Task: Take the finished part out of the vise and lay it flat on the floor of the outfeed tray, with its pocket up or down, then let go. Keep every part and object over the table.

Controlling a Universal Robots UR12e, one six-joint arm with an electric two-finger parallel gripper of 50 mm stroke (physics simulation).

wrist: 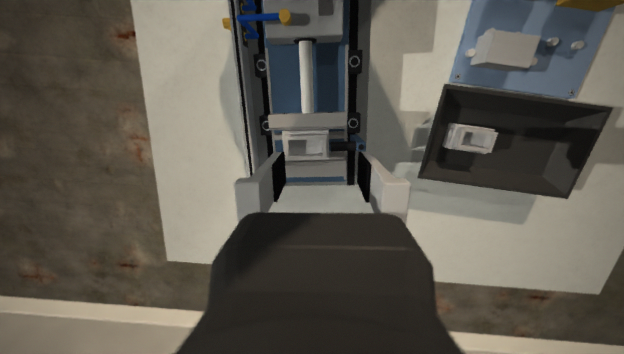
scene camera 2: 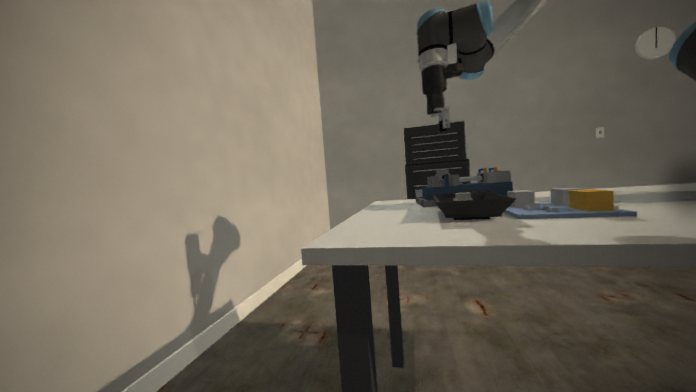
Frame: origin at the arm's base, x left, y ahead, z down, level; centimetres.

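Where they show: gripper, between the fingertips: (wrist: 321,167) (scene camera 2: 444,129).
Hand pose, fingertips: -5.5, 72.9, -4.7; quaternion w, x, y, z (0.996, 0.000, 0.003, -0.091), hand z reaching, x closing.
Observation:
After its pixels a point has its place, as x, y, z.
The finished part (wrist: 318,144) {-5.6, 73.9, 10.0}, light grey with a rectangular pocket facing up, sits in the vise (wrist: 307,120) {-7.5, 71.2, 10.5} (scene camera 2: 467,190) between its jaws. A dark stop rod touches or nearly touches its right side in the wrist view. My gripper (wrist: 321,167) {-5.4, 72.9, -4.7} (scene camera 2: 444,126) {-5.4, 72.9, -4.7} is open and empty, high above the vise, its fingers to either side of the jaw end in the wrist view. The outfeed tray (wrist: 500,186) {24.0, 76.3, 16.0} (scene camera 2: 474,208) {33.5, 69.2, 17.6} is dark with sloped walls and stands to the right of the vise in the wrist view. Another pocketed part (wrist: 485,139) {19.4, 69.8, 16.8} lies in it, pocket up, near its left wall.
A blue plate (wrist: 460,65) {13.4, 60.0, 19.3} (scene camera 2: 575,214) {31.5, 52.9, 19.5} with pegs carries a grey block (wrist: 507,49) {17.0, 57.9, 15.7} and lies beyond the tray in the wrist view. A yellow block (scene camera 2: 591,200) {29.3, 49.7, 17.3} stands at that plate. Blue handles with yellow knobs (wrist: 284,17) {-11.7, 60.7, 9.1} stick up at the vise's far end. The table edge (scene camera 2: 450,255) {53.0, 74.4, 21.4} is near the tray.

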